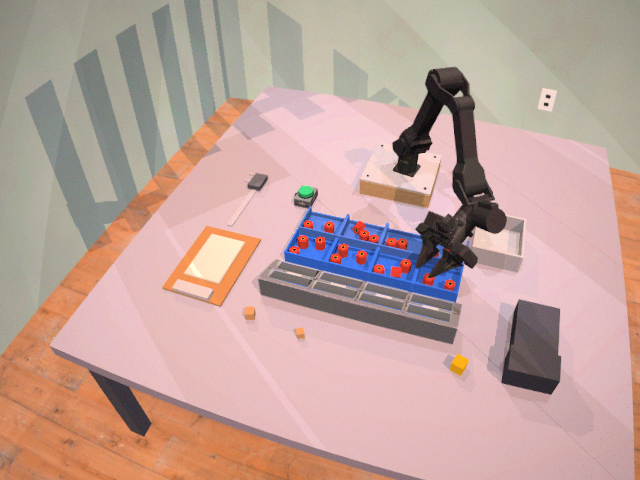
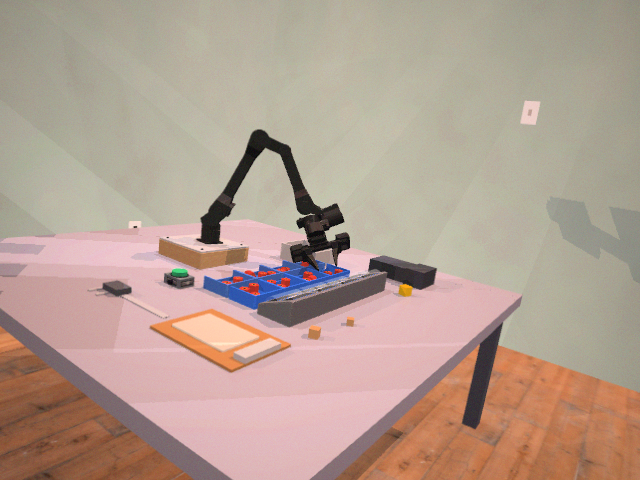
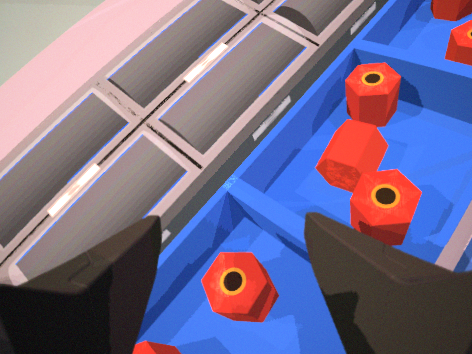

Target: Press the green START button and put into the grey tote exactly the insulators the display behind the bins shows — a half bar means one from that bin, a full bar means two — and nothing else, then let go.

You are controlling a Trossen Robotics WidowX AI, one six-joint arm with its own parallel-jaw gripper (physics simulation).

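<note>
My gripper (image 1: 424, 271) (image 2: 326, 267) (image 3: 233, 225) is open and empty, low over the front bin at the tote end. A red hexagonal insulator (image 1: 428, 279) (image 3: 239, 287) stands upright in that bin, below and between the fingertips. The blue bins (image 1: 336, 266) (image 2: 217, 286) hold several more red insulators, some lying on their sides. The grey display (image 1: 356, 307) (image 2: 330, 304) (image 3: 240, 85) has dark windows with pale strips; I cannot read its bars. The green START button (image 1: 305, 191) (image 2: 179, 272) stands left of the arm base. The grey tote (image 1: 496, 260) (image 2: 293, 250) is partly hidden; no insulator shows inside.
A black box (image 1: 532, 346) (image 2: 403, 271) and a yellow cube (image 1: 459, 364) (image 2: 405, 290) lie beyond the display. Two small orange cubes (image 1: 249, 313) (image 1: 299, 333), an orange board (image 1: 227, 294) (image 2: 232, 364) and a dark adapter (image 1: 257, 181) (image 2: 116, 287) are on the table.
</note>
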